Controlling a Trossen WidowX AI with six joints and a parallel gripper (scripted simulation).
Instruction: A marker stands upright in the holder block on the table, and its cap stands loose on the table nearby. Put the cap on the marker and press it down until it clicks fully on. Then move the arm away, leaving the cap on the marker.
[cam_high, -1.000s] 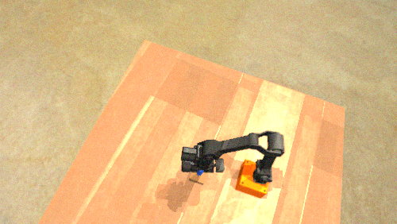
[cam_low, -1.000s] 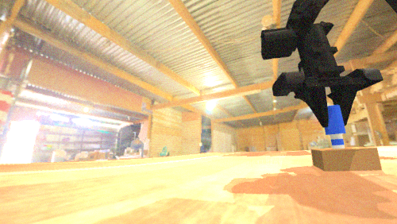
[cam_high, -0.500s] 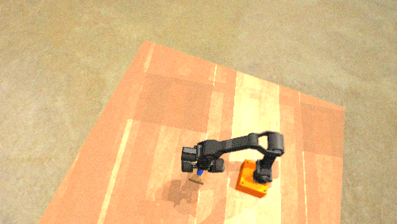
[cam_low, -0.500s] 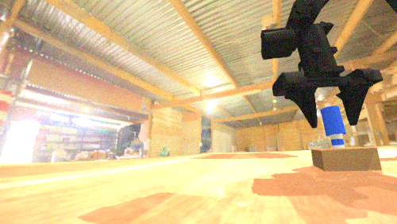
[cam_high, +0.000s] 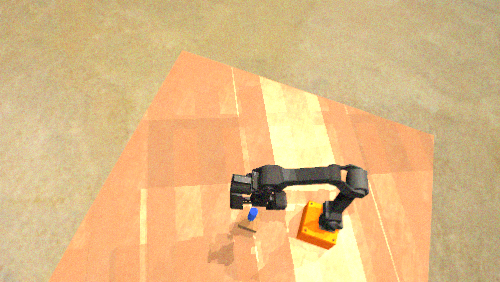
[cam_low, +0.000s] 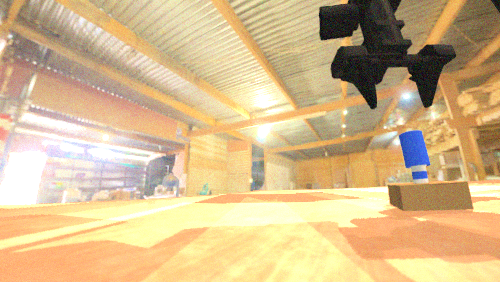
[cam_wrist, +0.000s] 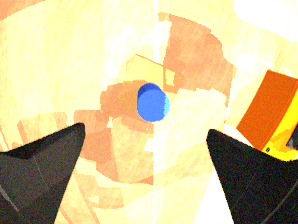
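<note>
Right now the blue cap is 7 cm below my gripper tip. Round my gripper tip: brown holder block: 13 cm below.
</note>
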